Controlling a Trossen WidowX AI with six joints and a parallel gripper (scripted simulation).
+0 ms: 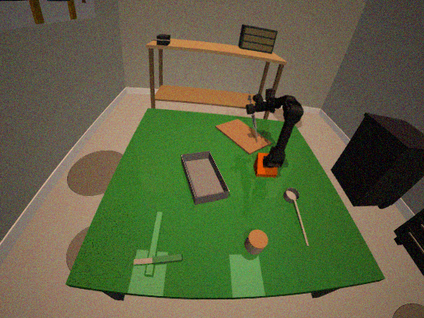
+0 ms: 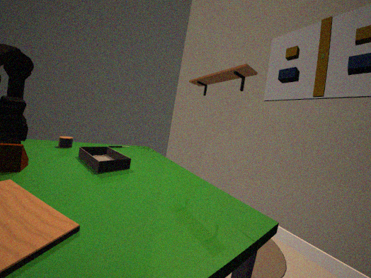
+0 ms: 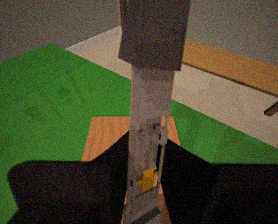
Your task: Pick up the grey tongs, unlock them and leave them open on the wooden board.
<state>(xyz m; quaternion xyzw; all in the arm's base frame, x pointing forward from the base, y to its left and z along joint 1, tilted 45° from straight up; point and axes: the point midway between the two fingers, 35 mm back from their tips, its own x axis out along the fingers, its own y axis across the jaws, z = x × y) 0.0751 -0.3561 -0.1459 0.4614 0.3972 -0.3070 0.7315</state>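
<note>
Now: gripper tip 30 mm to the right of the yellow lock piece, 20 mm past it and 10 mm below it. The rest, counted from my gripper tip: cork-topped jar (830 mm to the left, 170 mm below, 50 mm ahead); wooden board (200 mm below, 20 mm to the left); roasting tin (470 mm to the left, 280 mm ahead, 180 mm below).
</note>
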